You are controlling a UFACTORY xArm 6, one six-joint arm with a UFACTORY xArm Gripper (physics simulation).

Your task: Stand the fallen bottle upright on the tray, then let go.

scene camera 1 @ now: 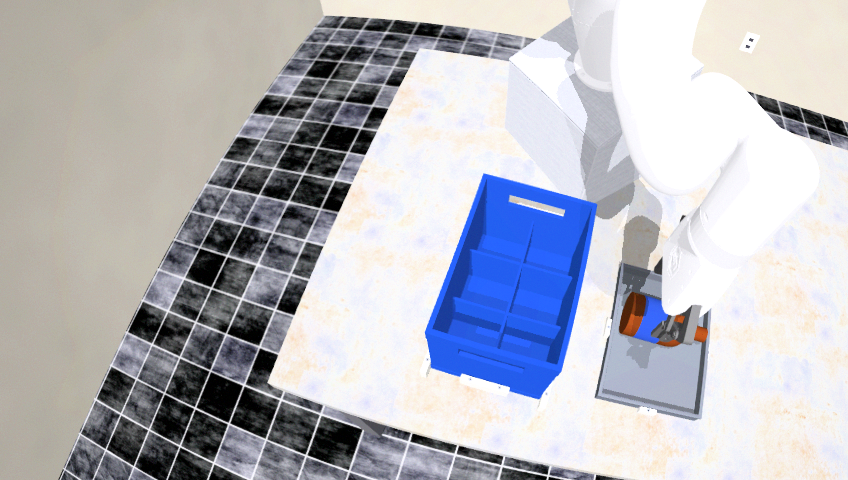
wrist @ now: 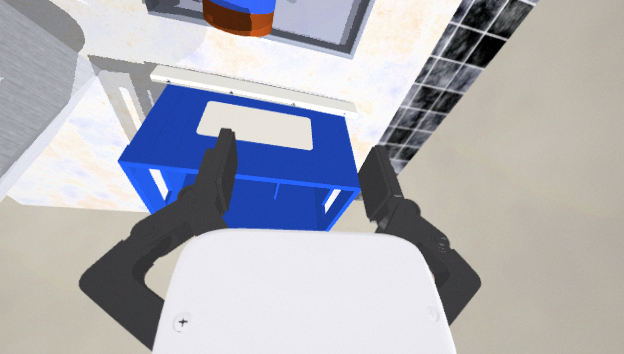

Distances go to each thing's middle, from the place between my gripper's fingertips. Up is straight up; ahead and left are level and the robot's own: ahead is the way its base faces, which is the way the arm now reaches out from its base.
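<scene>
Relative to my hand, the white strip (wrist: 186,78) lies 5 cm behind, 9 cm to the right and 22 cm below.
</scene>
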